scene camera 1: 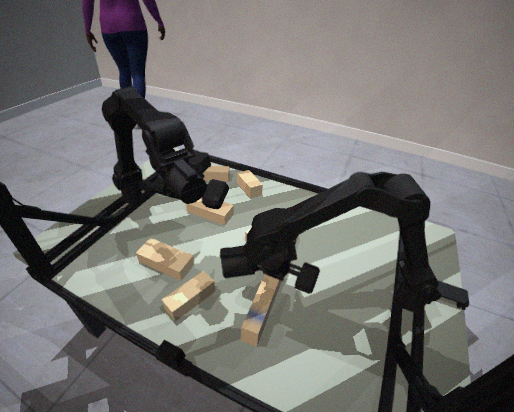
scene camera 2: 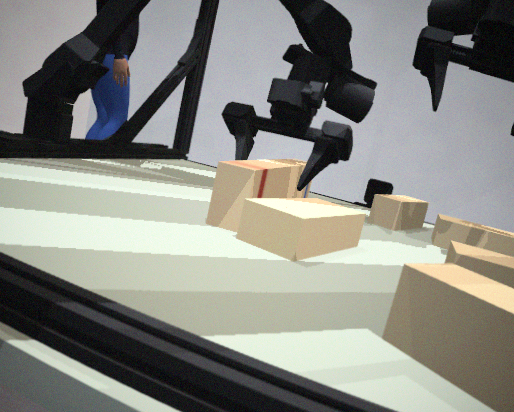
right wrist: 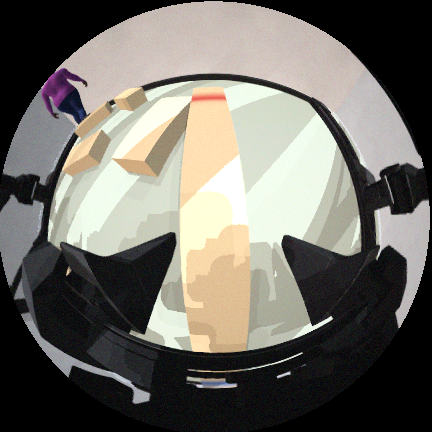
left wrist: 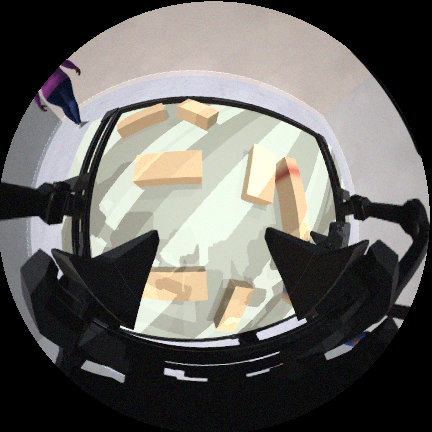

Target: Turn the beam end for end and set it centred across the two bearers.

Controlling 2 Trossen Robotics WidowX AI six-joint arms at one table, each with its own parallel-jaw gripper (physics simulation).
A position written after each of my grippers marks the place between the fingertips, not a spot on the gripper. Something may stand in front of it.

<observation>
My left gripper (scene camera 2: 473,121) is open, with nothing in its grasp. Also in view: a wooden beam (scene camera 2: 235,181). My right gripper (scene camera 2: 266,181) is open, holding nothing.
The wooden beam shows as well in scene camera 1 (scene camera 1: 254,323), in the right wrist view (right wrist: 214,243) and in the left wrist view (left wrist: 294,218). My left gripper also shows in scene camera 1 (scene camera 1: 203,203) and in the left wrist view (left wrist: 212,234). My right gripper shows as well in scene camera 1 (scene camera 1: 281,273), in the right wrist view (right wrist: 231,239) and in the left wrist view (left wrist: 299,233).
</observation>
